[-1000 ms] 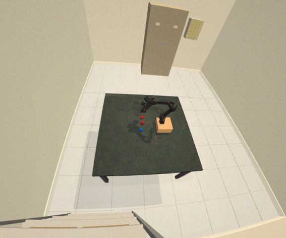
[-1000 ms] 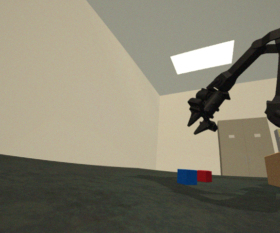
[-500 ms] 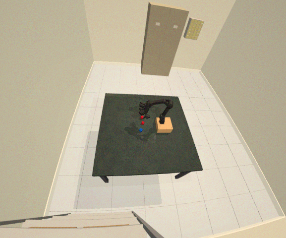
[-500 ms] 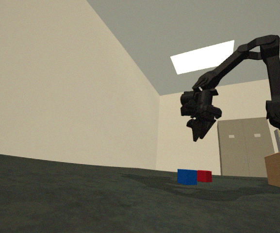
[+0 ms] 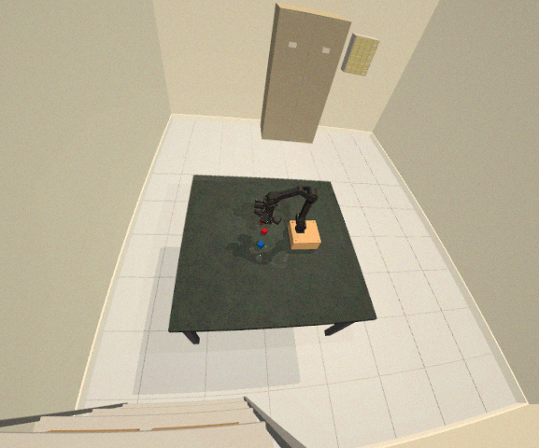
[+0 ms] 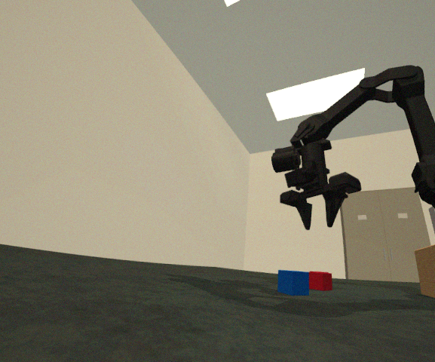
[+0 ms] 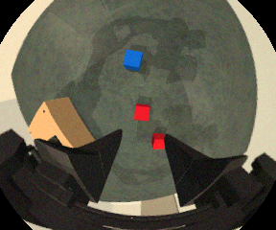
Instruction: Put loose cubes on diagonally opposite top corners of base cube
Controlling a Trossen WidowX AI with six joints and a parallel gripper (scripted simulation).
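Right now my gripper tip is 11 cm above the red cube. From my gripper tip the other things lie so: blue cube 12 cm to the left, 11 cm below, 3 cm ahead.
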